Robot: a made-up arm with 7 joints. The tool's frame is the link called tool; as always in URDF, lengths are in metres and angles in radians. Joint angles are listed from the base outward.
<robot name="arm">
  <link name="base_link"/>
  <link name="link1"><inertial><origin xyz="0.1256 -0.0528 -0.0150"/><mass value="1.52"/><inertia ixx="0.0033" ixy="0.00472" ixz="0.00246" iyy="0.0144" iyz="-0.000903" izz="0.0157"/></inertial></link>
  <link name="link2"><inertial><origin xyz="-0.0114 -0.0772 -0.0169"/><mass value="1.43"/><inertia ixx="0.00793" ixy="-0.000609" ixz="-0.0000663" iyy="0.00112" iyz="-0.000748" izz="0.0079"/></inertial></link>
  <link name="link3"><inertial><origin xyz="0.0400 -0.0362 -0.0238"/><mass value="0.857"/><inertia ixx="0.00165" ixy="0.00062" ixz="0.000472" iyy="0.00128" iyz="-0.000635" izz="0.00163"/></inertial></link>
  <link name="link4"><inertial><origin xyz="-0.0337 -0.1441 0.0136"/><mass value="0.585"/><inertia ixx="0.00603" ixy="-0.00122" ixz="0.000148" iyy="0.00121" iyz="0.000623" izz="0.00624"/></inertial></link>
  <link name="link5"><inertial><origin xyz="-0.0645 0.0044 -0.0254"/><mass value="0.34"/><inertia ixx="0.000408" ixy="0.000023" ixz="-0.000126" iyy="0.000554" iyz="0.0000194" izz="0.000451"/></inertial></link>
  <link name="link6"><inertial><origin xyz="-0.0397 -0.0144 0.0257"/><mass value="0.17"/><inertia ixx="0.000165" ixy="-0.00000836" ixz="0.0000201" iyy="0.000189" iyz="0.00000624" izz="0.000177"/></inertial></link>
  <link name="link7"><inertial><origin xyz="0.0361 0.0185 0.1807"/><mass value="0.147"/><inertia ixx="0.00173" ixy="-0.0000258" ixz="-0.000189" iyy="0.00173" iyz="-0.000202" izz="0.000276"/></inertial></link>
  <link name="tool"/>
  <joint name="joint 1" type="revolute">
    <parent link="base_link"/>
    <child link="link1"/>
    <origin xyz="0 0 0.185" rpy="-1.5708 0 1.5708"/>
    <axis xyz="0 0 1"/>
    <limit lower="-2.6" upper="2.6"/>
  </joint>
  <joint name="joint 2" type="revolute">
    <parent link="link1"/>
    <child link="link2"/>
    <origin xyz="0.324 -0.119 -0.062" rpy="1.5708 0 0"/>
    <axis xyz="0 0 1"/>
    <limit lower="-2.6" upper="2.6"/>
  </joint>
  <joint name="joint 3" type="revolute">
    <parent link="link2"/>
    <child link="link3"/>
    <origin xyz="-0.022 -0.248 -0.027" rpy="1.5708 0 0"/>
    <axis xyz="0 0 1"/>
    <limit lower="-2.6" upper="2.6"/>
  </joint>
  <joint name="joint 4" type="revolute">
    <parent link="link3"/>
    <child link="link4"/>
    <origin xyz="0.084 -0.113 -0.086" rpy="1.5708 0 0"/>
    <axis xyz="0 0 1"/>
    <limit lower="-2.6" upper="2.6"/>
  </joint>
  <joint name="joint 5" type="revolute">
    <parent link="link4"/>
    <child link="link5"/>
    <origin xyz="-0.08 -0.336 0.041" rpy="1.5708 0 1.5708"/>
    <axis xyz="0 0 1"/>
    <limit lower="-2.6" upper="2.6"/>
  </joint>
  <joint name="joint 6" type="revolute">
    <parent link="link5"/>
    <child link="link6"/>
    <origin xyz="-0.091 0.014 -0.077" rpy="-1.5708 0 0"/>
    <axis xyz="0 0 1"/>
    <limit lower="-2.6" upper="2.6"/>
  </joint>
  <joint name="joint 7" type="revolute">
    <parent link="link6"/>
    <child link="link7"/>
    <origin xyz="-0.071 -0.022 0.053" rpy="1.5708 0 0"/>
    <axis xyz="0 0 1"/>
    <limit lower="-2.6" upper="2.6"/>
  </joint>
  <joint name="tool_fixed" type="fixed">
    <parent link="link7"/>
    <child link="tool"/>
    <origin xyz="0.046 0.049 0.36" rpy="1.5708 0 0"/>
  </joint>
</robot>
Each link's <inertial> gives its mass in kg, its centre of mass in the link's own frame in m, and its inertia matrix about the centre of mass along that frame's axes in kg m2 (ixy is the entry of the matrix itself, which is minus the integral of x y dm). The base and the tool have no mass. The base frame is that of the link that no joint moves.
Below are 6 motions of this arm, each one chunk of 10 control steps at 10 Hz.
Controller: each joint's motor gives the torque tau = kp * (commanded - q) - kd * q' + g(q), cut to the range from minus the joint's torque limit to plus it. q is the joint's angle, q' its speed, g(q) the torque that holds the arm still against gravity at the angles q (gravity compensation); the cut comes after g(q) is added. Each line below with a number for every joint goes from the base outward.
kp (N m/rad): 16 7.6 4.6 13 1.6 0.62 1.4
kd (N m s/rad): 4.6 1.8 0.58 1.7 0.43 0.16 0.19
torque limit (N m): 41 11 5.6 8.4 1.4 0.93 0.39
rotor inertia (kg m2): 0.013 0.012 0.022 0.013 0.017 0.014 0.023
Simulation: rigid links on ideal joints. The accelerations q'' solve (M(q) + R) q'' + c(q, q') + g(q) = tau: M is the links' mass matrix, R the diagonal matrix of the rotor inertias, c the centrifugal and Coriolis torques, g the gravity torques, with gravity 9.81 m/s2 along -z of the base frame. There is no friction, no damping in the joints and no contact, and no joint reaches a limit. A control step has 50 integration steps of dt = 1/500 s. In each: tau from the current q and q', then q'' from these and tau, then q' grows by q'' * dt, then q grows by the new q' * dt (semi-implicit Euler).
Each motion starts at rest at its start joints. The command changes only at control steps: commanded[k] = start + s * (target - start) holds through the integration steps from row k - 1 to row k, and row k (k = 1, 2, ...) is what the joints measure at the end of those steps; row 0 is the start. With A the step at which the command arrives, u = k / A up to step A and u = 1 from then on. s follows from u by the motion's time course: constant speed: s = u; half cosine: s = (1 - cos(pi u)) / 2; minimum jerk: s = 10 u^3 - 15 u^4 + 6 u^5; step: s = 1 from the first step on.
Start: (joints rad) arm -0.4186 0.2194 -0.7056 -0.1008 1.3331 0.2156 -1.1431
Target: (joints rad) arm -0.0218 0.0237 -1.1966 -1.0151 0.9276 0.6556 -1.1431
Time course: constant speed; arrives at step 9
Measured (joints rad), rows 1 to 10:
1: -0.4097 0.2060 -0.7102 -0.1364 1.3207 0.2219 -1.1441
2: -0.3895 0.1887 -0.7428 -0.2110 1.2947 0.2373 -1.1456
3: -0.3610 0.1733 -0.7987 -0.3092 1.2589 0.2669 -1.1458
4: -0.3277 0.1593 -0.8630 -0.4168 1.2179 0.3107 -1.1442
5: -0.2916 0.1443 -0.9262 -0.5252 1.1755 0.3634 -1.1417
6: -0.2534 0.1273 -0.9857 -0.6309 1.1329 0.4188 -1.1396
7: -0.2134 0.1079 -1.0419 -0.7338 1.0904 0.4733 -1.1386
8: -0.1721 0.0866 -1.0966 -0.8348 1.0476 0.5252 -1.1385
9: -0.1297 0.0643 -1.1513 -0.9353 1.0045 0.5744 -1.1391
10: -0.0949 0.0571 -1.2020 -1.0003 0.9770 0.6130 -1.1394

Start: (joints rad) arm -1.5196 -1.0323 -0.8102 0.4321 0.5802 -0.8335 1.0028
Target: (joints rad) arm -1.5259 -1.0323 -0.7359 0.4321 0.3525 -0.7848 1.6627
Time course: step
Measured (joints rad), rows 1 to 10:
1: -1.5215 -1.0337 -0.7854 0.4284 0.5356 -0.8233 1.0788
2: -1.5241 -1.0327 -0.7542 0.4294 0.4743 -0.8088 1.2936
3: -1.5250 -1.0321 -0.7358 0.4324 0.4286 -0.7990 1.5321
4: -1.5250 -1.0324 -0.7290 0.4344 0.4001 -0.7945 1.6883
5: -1.5250 -1.0330 -0.7287 0.4347 0.3834 -0.7922 1.7469
6: -1.5251 -1.0332 -0.7312 0.4340 0.3729 -0.7905 1.7397
7: -1.5252 -1.0330 -0.7343 0.4330 0.3654 -0.7888 1.7063
8: -1.5253 -1.0324 -0.7367 0.4321 0.3597 -0.7873 1.6744
9: -1.5253 -1.0318 -0.7381 0.4317 0.3555 -0.7859 1.6556
10: -1.5252 -1.0314 -0.7385 0.4315 0.3527 -0.7849 1.6500

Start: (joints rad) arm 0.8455 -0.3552 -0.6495 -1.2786 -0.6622 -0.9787 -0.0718
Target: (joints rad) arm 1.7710 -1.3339 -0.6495 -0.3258 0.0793 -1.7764 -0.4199
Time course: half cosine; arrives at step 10
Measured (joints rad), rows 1 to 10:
1: 0.8494 -0.3558 -0.6482 -1.2724 -0.6607 -0.9850 -0.0735
2: 0.8664 -0.3623 -0.6429 -1.2465 -0.6528 -1.0120 -0.0816
3: 0.9053 -0.3858 -0.6332 -1.1900 -0.6324 -1.0717 -0.1008
4: 0.9700 -0.4379 -0.6241 -1.0999 -0.5937 -1.1673 -0.1332
5: 1.0592 -0.5256 -0.6256 -0.9804 -0.5319 -1.2935 -0.1774
6: 1.1672 -0.6481 -0.6502 -0.8417 -0.4432 -1.4381 -0.2297
7: 1.2842 -0.7967 -0.7046 -0.6980 -0.3263 -1.5825 -0.2858
8: 1.3974 -0.9582 -0.7758 -0.5633 -0.1876 -1.7035 -0.3415
9: 1.4961 -1.1172 -0.8288 -0.4478 -0.0462 -1.7757 -0.3914
10: 1.5763 -1.2542 -0.8303 -0.3588 0.0697 -1.7824 -0.4286

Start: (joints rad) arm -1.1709 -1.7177 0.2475 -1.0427 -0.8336 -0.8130 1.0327
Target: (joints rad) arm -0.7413 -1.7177 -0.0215 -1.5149 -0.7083 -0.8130 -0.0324
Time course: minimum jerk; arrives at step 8
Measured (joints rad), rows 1 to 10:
1: -1.1699 -1.7185 0.2471 -1.0449 -0.8330 -0.8115 1.0287
2: -1.1628 -1.7227 0.2433 -1.0599 -0.8292 -0.8023 0.9999
3: -1.1409 -1.7310 0.2290 -1.1011 -0.8206 -0.7805 0.9134
4: -1.0979 -1.7404 0.1973 -1.1746 -0.8079 -0.7515 0.7505
5: -1.0344 -1.7461 0.1468 -1.2730 -0.7925 -0.7307 0.5243
6: -0.9601 -1.7435 0.0844 -1.3766 -0.7743 -0.7333 0.2796
7: -0.8901 -1.7309 0.0231 -1.4615 -0.7530 -0.7638 0.0727
8: -0.8362 -1.7120 -0.0241 -1.5127 -0.7302 -0.8122 -0.0558
9: -0.8003 -1.6960 -0.0505 -1.5343 -0.7102 -0.8591 -0.1029
10: -0.7778 -1.6883 -0.0579 -1.5383 -0.6968 -0.8900 -0.0962

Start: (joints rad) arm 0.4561 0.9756 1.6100 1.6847 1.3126 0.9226 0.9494
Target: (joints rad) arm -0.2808 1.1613 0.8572 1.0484 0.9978 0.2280 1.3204
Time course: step
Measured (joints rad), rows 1 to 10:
1: 0.4040 0.9658 1.4883 1.5179 1.2538 0.7515 1.0408
2: 0.2564 1.0086 1.2029 1.3045 1.1593 0.4790 1.2054
3: 0.0801 1.0926 0.9078 1.1651 1.0461 0.2736 1.3301
4: -0.0661 1.1733 0.7313 1.0701 0.9484 0.1647 1.3804
5: -0.1681 1.2286 0.6841 1.0102 0.9002 0.1235 1.3745
6: -0.2339 1.2543 0.7216 0.9894 0.8970 0.1162 1.3468
7: -0.2749 1.2539 0.7965 0.9993 0.9171 0.1209 1.3230
8: -0.3000 1.2360 0.8736 1.0227 0.9445 0.1277 1.3127
9: -0.3144 1.2114 0.9328 1.0448 0.9710 0.1342 1.3138
10: -0.3215 1.1892 0.9657 1.0582 0.9931 0.1398 1.3203

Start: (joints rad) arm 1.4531 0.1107 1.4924 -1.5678 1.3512 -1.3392 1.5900
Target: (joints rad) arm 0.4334 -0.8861 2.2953 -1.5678 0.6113 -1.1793 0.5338
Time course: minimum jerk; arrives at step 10
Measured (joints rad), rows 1 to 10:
1: 1.4523 0.1090 1.4935 -1.5677 1.3502 -1.3396 1.5881
2: 1.4459 0.0964 1.5021 -1.5669 1.3429 -1.3414 1.5734
3: 1.4237 0.0582 1.5290 -1.5649 1.3198 -1.3438 1.5261
4: 1.3739 -0.0170 1.5844 -1.5610 1.2723 -1.3410 1.4286
5: 1.2878 -0.1294 1.6723 -1.5542 1.1971 -1.3239 1.2768
6: 1.1650 -0.2666 1.7912 -1.5439 1.0970 -1.2867 1.0844
7: 1.0159 -0.4066 1.9353 -1.5303 0.9785 -1.2323 0.8799
8: 0.8592 -0.5273 2.0951 -1.5166 0.8501 -1.1709 0.6978
9: 0.7155 -0.6161 2.2557 -1.5094 0.7241 -1.1146 0.5669
10: 0.5988 -0.6763 2.3978 -1.5128 0.6128 -1.0727 0.4994

